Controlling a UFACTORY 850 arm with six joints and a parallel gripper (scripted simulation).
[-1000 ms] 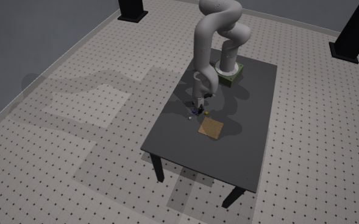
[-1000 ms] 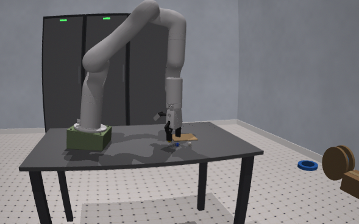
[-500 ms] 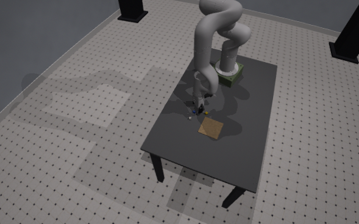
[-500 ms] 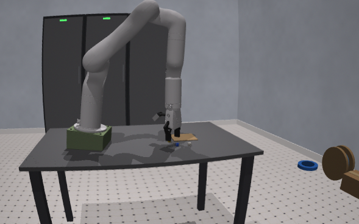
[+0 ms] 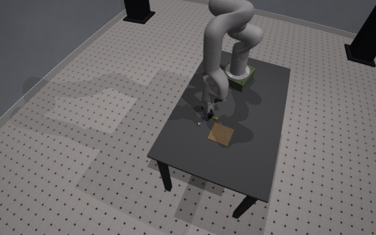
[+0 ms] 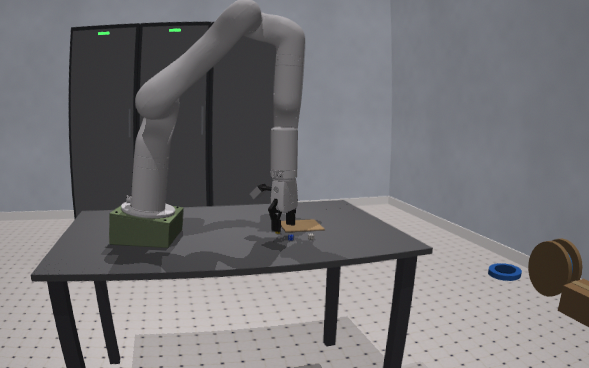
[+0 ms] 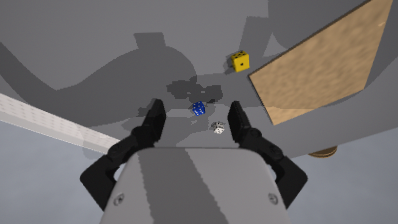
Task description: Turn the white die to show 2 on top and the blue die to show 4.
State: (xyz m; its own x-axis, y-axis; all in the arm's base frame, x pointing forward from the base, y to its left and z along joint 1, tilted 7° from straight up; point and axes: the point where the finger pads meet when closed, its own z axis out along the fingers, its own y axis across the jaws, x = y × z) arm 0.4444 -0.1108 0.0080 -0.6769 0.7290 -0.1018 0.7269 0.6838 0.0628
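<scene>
My gripper is now 2 cm short of the blue die, 2 cm to the left of it and 4 cm above it. Also, from my hand: yellow die (7 cm to the left, 4 cm below); then white die (9 cm ahead, 3 cm to the right, 4 cm below); then tan mat (11 cm ahead, 13 cm to the left, 4 cm below).
</scene>
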